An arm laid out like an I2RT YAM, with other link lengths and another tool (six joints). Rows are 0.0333 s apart.
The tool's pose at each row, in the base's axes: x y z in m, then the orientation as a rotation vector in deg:
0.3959, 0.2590, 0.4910, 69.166, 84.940, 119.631
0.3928, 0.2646, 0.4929, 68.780, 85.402, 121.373
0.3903, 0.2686, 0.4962, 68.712, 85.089, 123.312
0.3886, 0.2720, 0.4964, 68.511, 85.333, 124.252
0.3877, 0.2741, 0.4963, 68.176, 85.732, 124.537
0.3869, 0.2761, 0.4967, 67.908, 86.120, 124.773
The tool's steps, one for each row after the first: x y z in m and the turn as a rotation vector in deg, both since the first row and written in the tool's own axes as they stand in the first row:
0.0064, -0.0013, 0.0013, 0.087, 1.392, 0.813
0.0121, -0.0006, 0.0022, -0.288, 2.539, 1.914
0.0154, -0.0022, 0.0030, -0.231, 3.283, 2.364
0.0173, -0.0033, 0.0037, -0.059, 3.705, 2.346
0.0193, -0.0040, 0.0043, 0.127, 4.071, 2.342

